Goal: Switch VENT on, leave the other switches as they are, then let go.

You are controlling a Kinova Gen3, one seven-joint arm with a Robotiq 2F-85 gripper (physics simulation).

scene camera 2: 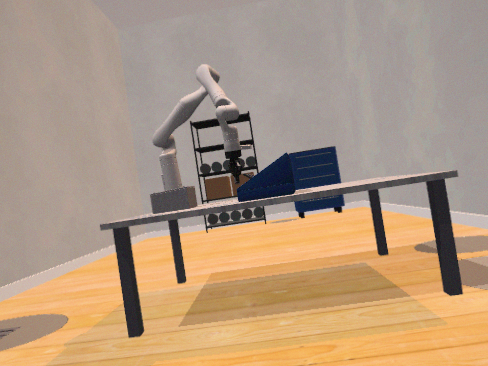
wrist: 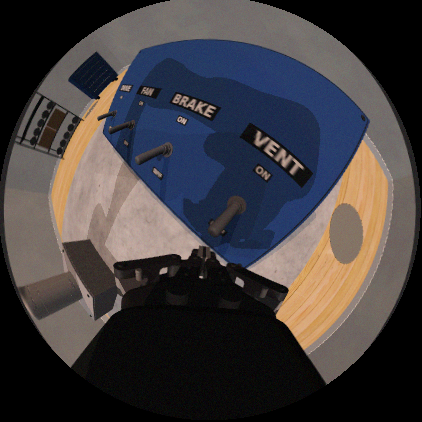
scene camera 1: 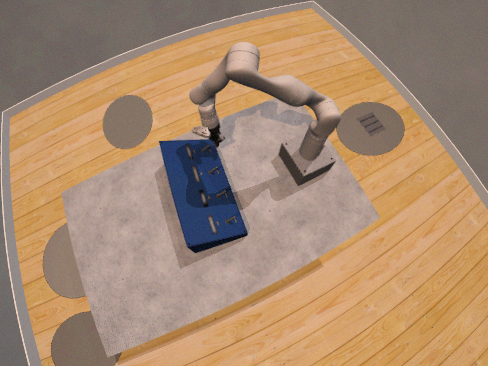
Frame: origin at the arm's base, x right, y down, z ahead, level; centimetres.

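Seen in the pictures: gripper, fingertip midpoint: (scene camera 2: pixel 237 184) (wrist: pixel 202 252) (scene camera 1: pixel 217 146); arm's base, origin of the base link: (scene camera 2: pixel 174 189) (wrist: pixel 74 284) (scene camera 1: pixel 308 152).
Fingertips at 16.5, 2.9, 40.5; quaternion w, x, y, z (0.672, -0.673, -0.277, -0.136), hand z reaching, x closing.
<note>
Offsets run from my fingertips to a thing's top centre, as dx, dy, dz. Level surfaces: height alone.
A blue sloped switch panel (scene camera 1: pixel 197 235) (scene camera 2: pixel 272 177) (wrist: pixel 210 60) stands on the table. In the wrist view the VENT lever {-1.1, -4.7, +5.2} (wrist: pixel 227 217) is nearest; it slants toward the panel's lower edge, away from its ON label, and hides most of the label below it. The BRAKE lever {-13.1, -4.7, +4.6} (wrist: pixel 154 153), FAN lever {-25.1, -4.7, +3.9} (wrist: pixel 121 127) and DRIVE lever {-37.1, -4.7, +3.2} (wrist: pixel 106 115) also slant away from their ON labels. My gripper (scene camera 1: pixel 218 142) (scene camera 2: pixel 238 180) (wrist: pixel 202 252) is shut and empty, by the panel's lower edge at the VENT end. In the wrist view its tips show just below the VENT lever's tip; contact cannot be told.
The grey table {dy +9.1} (scene camera 1: pixel 300 235) (scene camera 2: pixel 375 184) carries the arm's base (scene camera 1: pixel 317 172) (scene camera 2: pixel 172 200) on the panel's lower-edge side. A shelf rack (scene camera 2: pixel 202 123) and a blue drawer cabinet (scene camera 2: pixel 317 160) (wrist: pixel 95 75) stand beyond the table. The BRAKE lever is the VENT lever's neighbour.
</note>
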